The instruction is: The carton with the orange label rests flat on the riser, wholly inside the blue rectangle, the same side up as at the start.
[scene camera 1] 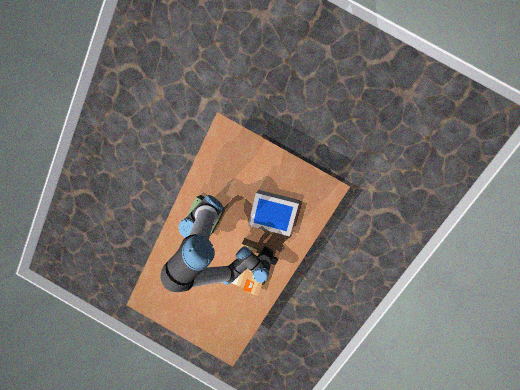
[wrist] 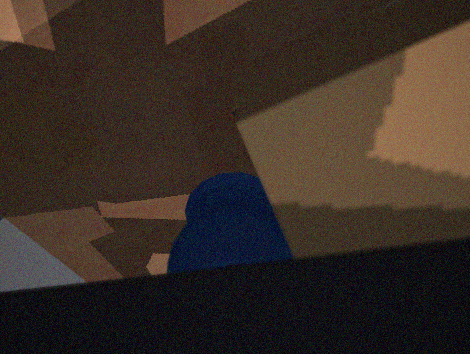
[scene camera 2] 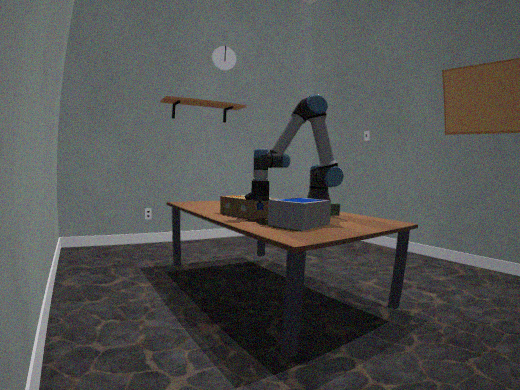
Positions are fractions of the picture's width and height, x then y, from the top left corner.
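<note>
You've got the suction cup (wrist: 0.49, 0.63) in the picture, and there's a grey riser (wrist: 0.07, 0.76) too, resting on the table.
</note>
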